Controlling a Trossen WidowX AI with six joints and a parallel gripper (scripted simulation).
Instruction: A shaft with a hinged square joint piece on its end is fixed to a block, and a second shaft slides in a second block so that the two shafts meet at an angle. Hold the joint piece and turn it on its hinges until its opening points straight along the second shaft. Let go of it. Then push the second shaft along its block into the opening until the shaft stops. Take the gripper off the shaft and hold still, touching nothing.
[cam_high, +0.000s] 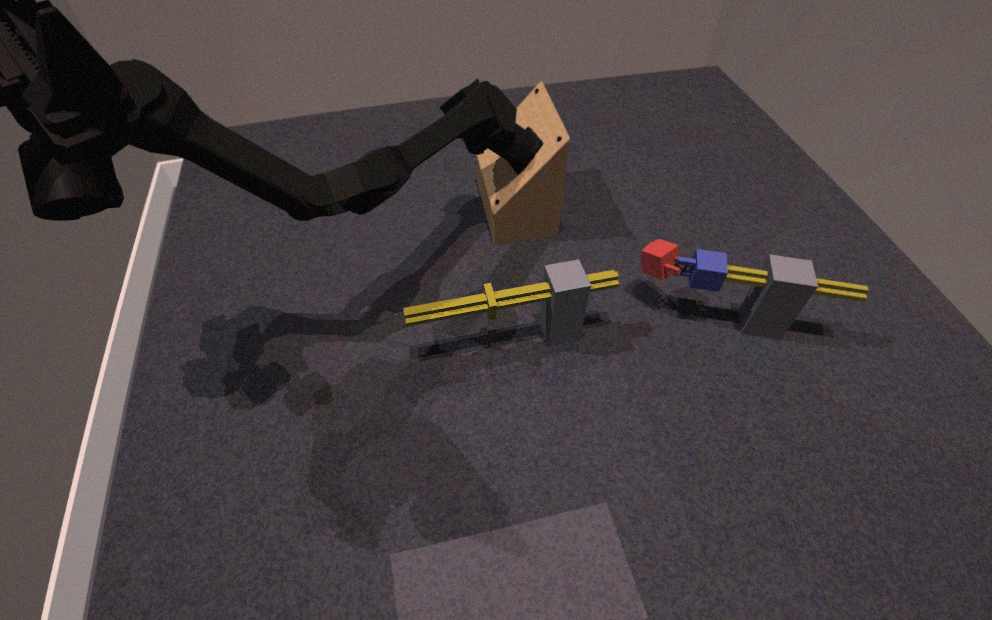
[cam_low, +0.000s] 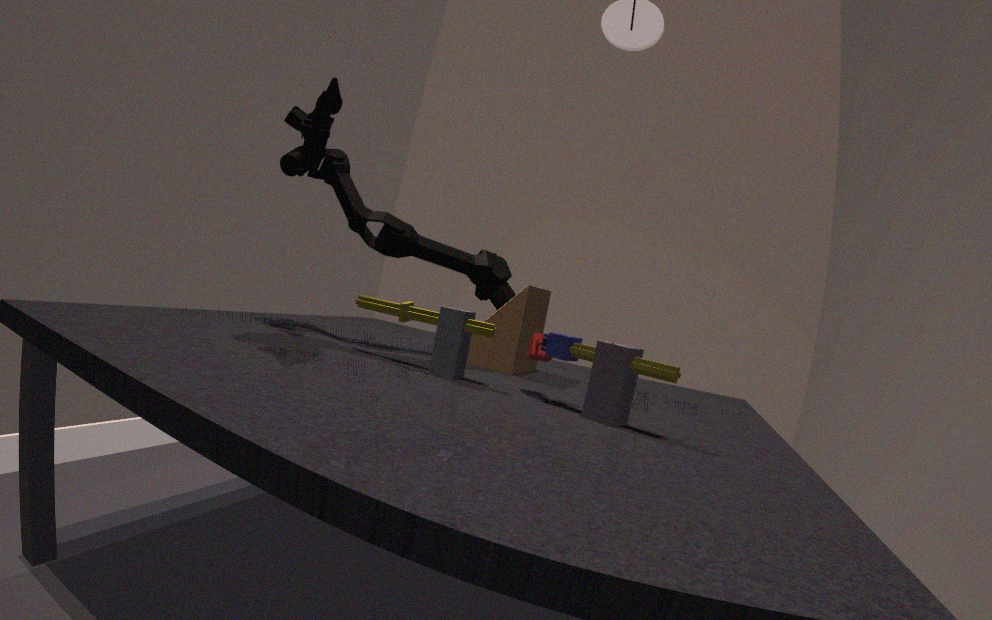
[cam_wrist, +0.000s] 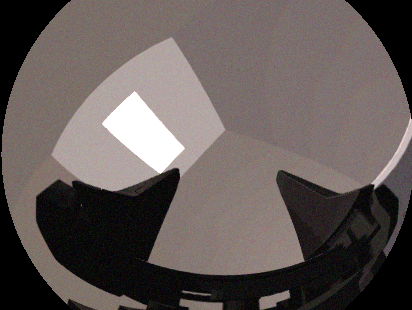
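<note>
Now: gripper tip 30 mm past the red joint piece, 570 mm to the right of it and 480 mm above it.
</note>
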